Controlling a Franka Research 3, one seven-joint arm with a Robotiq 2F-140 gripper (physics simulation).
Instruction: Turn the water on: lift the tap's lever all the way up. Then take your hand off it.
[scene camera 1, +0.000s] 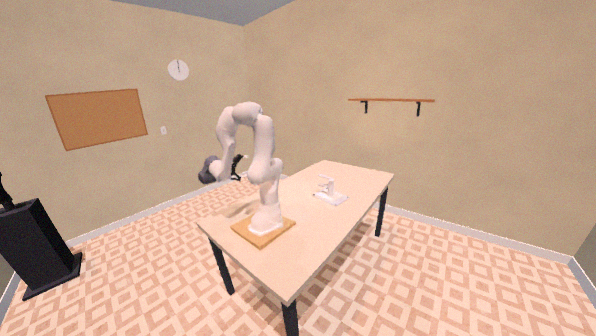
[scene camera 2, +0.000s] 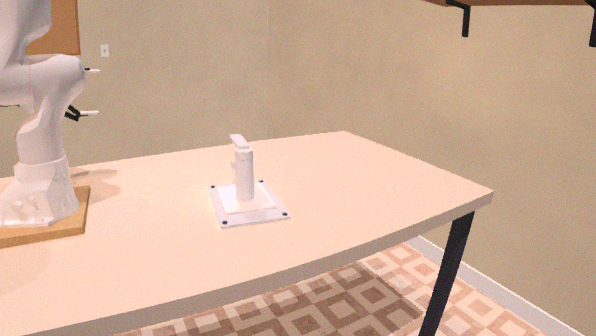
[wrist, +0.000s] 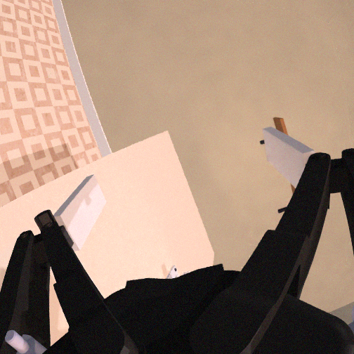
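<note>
The white tap (scene camera 1: 331, 187) (scene camera 2: 244, 175) stands upright on a pale base plate (scene camera 1: 338, 201) (scene camera 2: 255, 217) with dark corner screws. Its flat lever (scene camera 1: 326, 176) (scene camera 2: 239, 142) sits on top of the column, above the spout; its exact tilt is hard to tell. In the wrist view, a small part of the base plate (wrist: 173, 271) shows past the gripper body, which hides the rest of the tap. My gripper (scene camera 1: 242, 167) (scene camera 2: 94, 92) (wrist: 179, 166) is wide open and empty, in the air beside the arm, well apart from the tap and touching nothing.
The tap's plate rests on the long table (scene camera 1: 310, 240) (scene camera 2: 150, 260) (wrist: 150, 200). The arm's base stands on a wooden board (scene camera 1: 260, 243) (scene camera 2: 75, 226) at one end. A wall shelf (scene camera 1: 390, 100) is beyond the table. A black pedestal (scene camera 1: 37, 245) stands at the far left.
</note>
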